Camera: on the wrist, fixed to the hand. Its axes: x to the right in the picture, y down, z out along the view.
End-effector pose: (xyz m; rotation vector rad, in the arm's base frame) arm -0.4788 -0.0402 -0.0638 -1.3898 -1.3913 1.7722
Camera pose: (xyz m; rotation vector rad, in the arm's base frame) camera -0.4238 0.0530 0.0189 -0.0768 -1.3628 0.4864
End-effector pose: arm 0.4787 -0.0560 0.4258 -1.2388 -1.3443 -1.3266
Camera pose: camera 0.3725 -0.1398 0.4415 0.5398 -2.1955 -2.1521
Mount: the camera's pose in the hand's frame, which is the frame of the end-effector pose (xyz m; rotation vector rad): 0.0240 -0.0979 -0.0916 0.1839 0.3133 -1.6521
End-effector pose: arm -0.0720 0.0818 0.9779 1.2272 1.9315 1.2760
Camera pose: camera -0.1950 0.0486 0.9297 -0.6765 2.2406 0.3279
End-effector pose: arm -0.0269 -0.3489 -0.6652 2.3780 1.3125 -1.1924
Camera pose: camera -0.0442 -0.2302 -0.6007 -0.6958 -2.2049 0.6563
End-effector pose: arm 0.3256 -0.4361 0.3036 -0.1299 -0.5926 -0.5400
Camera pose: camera 0.3370 -0.5549 0.2380 0.6884 -0.3229 -2.0435
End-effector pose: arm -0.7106 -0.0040 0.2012 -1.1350 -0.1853 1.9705
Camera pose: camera -0.5882 0.0522 0.1808 -0.6645 -0.5341 0.3297
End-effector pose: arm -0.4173 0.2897 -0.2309 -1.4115 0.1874 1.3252
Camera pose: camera -0.2838 0.2671 -0.2165 -1.0382 -0.5566 -0.2722
